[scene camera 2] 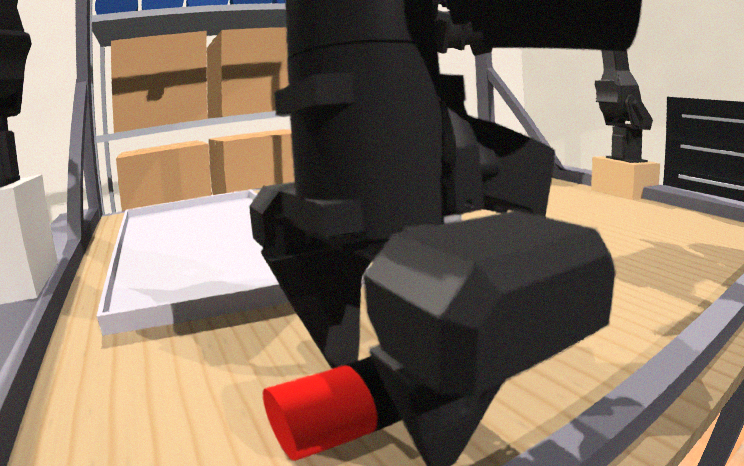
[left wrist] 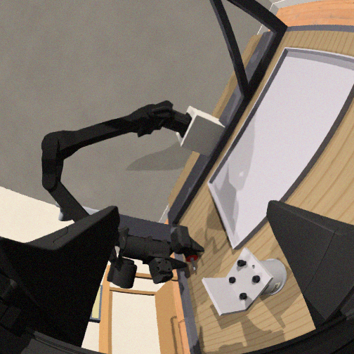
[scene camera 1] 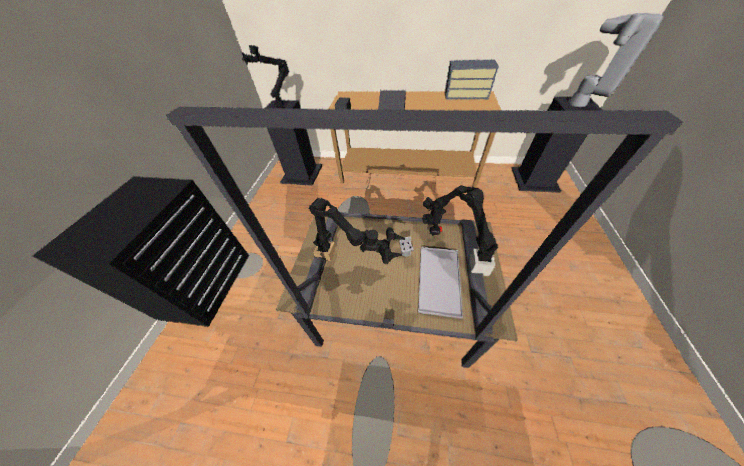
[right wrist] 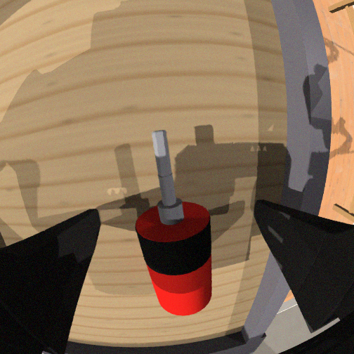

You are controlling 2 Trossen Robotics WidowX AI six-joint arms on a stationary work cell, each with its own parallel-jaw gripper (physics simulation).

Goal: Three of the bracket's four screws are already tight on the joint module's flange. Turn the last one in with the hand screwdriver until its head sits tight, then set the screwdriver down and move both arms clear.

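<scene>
The hand screwdriver (scene camera 1: 439, 228) (scene camera 2: 323, 408) (left wrist: 191, 258) (right wrist: 182, 262), with a red and black handle and grey shaft, lies on the table. My right gripper (scene camera 2: 390, 414) (right wrist: 178, 213) is open, with its fingers low on either side of the handle's black end. The white bracket (scene camera 1: 405, 244) (left wrist: 220, 295) sits on the grey joint module (left wrist: 276, 278). Several black screw heads show on it in the left wrist view; which one is loose I cannot tell. My left gripper (scene camera 1: 403, 247) (left wrist: 195, 211) is open and empty beside the bracket. The right arm hides the bracket in scene camera 2.
A shallow white tray (scene camera 1: 440, 315) (scene camera 2: 137, 323) (left wrist: 221, 216) lies on the wooden table (scene camera 2: 181, 428) near the bracket. A dark frame rail (right wrist: 302, 125) runs along the table edge by the screwdriver. Frame posts (scene camera 1: 236, 203) rise at the table's sides.
</scene>
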